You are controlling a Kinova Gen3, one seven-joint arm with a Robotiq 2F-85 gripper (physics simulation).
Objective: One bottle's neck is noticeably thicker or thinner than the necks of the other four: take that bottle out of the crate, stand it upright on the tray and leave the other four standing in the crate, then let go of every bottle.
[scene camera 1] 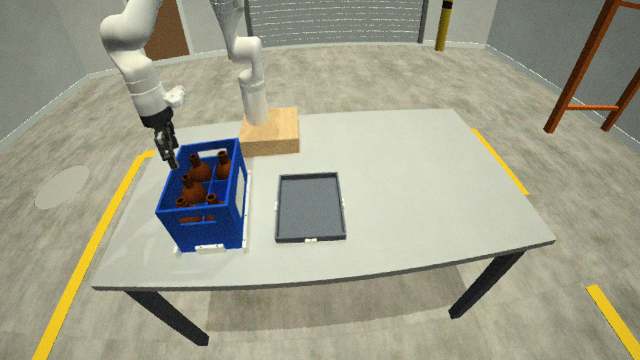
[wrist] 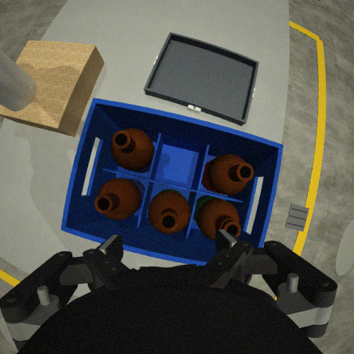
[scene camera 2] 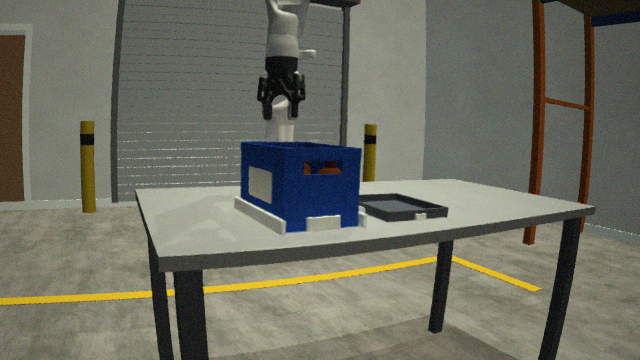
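Seen in the pictures: gripper, between the fingertips: [scene camera 1: 175, 157] [scene camera 2: 279, 119]; arm's base, origin of its link: [scene camera 1: 257, 119].
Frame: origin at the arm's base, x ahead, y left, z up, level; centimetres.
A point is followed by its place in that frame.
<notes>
A blue crate [scene camera 1: 210, 235] {x 54.9, y 1.8, z -1.0 cm} [scene camera 2: 320, 195] {x 55.4, y -0.5, z -0.4 cm} [wrist: 120, 119] holds five upright brown bottles. In the wrist view, bottles stand at top left [wrist: 132, 152], top right [wrist: 227, 174], bottom left [wrist: 120, 199], bottom middle [wrist: 169, 207] and bottom right [wrist: 217, 214]; the top middle cell is empty. I cannot tell for certain which neck differs. The dark grey tray [scene camera 1: 310, 207] {x 37.5, y 25.5, z -7.3 cm} [scene camera 2: 432, 212] {x 48.8, y 31.2, z -6.3 cm} [wrist: 202, 77] is empty. My gripper [scene camera 1: 171, 162] {x 43.6, y -7.6, z 15.4 cm} [scene camera 2: 281, 118] {x 43.6, y -7.6, z 15.4 cm} [wrist: 168, 243] is open and empty, above the crate's side away from the tray. One fingertip overlaps the bottom right bottle in the wrist view.
The crate's high walls and blue dividers surround the bottles. White strips [scene camera 1: 210, 249] {x 56.3, y 0.6, z -5.7 cm} [scene camera 2: 260, 216] {x 48.1, y -12.2, z -6.2 cm} line the crate's base. The arm's wooden base block [scene camera 1: 272, 132] {x 8.2, y 8.0, z -0.7 cm} [wrist: 60, 85] stands on the table [scene camera 1: 400, 190] {x 28.0, y 53.5, z -7.8 cm} behind the crate. White clips hold the tray's edges.
</notes>
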